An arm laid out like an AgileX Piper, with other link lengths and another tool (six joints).
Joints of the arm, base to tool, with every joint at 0 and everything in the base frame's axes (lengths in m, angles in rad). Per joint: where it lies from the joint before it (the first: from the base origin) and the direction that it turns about. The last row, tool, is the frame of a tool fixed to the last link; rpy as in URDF.
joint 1: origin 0 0 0.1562 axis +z
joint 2: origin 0 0 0 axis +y
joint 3: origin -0.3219 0 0.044 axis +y
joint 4: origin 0.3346 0 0.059 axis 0.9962 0 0.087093
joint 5: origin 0 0 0 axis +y
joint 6: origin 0.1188 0 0.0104 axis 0.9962 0 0.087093
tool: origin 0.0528 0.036 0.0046 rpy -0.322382 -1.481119 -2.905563
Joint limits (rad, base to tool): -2.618..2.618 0..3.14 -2.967..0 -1.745..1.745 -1.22..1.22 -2.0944..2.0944
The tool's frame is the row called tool.
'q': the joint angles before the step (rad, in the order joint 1, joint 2, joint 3, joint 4, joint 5, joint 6). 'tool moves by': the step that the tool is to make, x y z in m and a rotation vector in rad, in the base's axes. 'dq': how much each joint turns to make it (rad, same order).
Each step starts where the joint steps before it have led.
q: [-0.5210 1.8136 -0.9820 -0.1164 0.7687 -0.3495]
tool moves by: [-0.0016 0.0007 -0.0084 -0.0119 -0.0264 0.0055]
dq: [-0.0018 0.0000 0.0315 -0.0029 -0.0608 -0.0001]
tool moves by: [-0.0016 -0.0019 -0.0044 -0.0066 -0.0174 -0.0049]
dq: [-0.0078 0.0001 0.0171 0.0000 -0.0358 0.0001]
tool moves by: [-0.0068 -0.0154 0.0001 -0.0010 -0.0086 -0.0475]
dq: [-0.0452 0.0000 0.0001 0.0043 -0.0079 -0.0001]
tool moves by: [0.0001 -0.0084 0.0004 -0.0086 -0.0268 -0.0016]
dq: [-0.0218 -0.0002 0.0001 0.0129 -0.0290 -0.0275]
